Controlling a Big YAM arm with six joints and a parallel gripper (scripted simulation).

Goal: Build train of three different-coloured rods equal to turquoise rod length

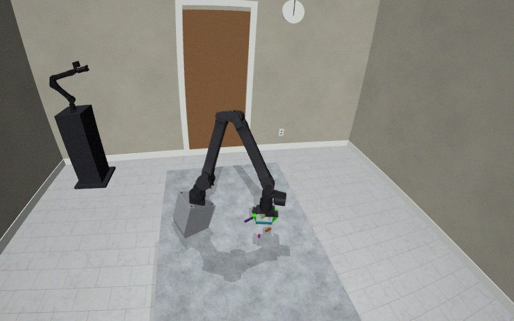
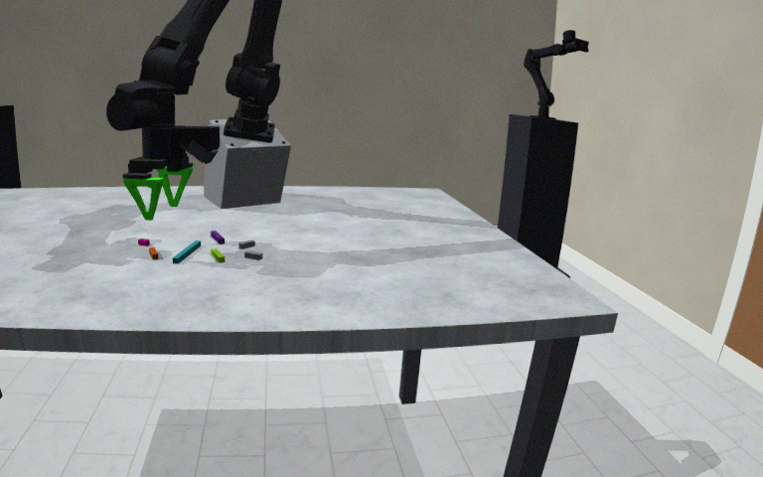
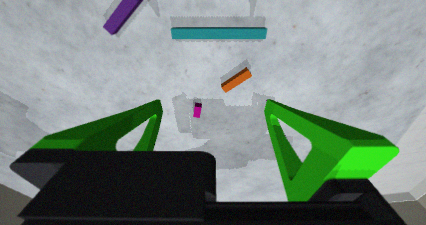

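Now: the magenta rod 7 cm below my hand, 5 cm to the right of it and 4 cm behind it. From my hand the other things lie so: turquoise rod: 7 cm below, 5 cm to the left, 2 cm ahead; orange rod: 7 cm below, 3 cm ahead, 1 cm to the right; lime rod: 10 cm to the left, 7 cm below, 3 cm ahead.
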